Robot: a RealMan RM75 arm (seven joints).
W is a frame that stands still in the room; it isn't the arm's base.
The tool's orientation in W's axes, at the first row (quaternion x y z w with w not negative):
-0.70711 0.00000 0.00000 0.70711
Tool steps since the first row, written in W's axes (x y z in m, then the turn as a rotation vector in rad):
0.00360 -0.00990 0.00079 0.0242 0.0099 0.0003
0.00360 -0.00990 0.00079 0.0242 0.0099 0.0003
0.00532 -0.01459 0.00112 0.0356 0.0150 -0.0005
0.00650 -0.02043 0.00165 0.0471 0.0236 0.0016
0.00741 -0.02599 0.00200 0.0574 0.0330 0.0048
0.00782 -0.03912 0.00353 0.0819 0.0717 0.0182
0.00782 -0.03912 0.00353 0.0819 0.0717 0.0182
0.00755 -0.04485 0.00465 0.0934 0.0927 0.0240
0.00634 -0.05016 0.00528 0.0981 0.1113 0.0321
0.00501 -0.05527 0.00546 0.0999 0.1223 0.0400
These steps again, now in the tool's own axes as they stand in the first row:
0.00360 -0.00079 -0.00990 0.0242 -0.0003 0.0099
0.00360 -0.00079 -0.00990 0.0242 -0.0003 0.0099
0.00532 -0.00112 -0.01459 0.0356 0.0005 0.0150
0.00650 -0.00165 -0.02043 0.0471 -0.0016 0.0236
0.00741 -0.00200 -0.02599 0.0574 -0.0048 0.0330
0.00782 -0.00353 -0.03912 0.0819 -0.0182 0.0717
0.00782 -0.00353 -0.03912 0.0819 -0.0182 0.0717
0.00755 -0.00465 -0.04485 0.0934 -0.0240 0.0927
0.00634 -0.00528 -0.05016 0.0981 -0.0321 0.1113
0.00501 -0.00546 -0.05527 0.0999 -0.0400 0.1223

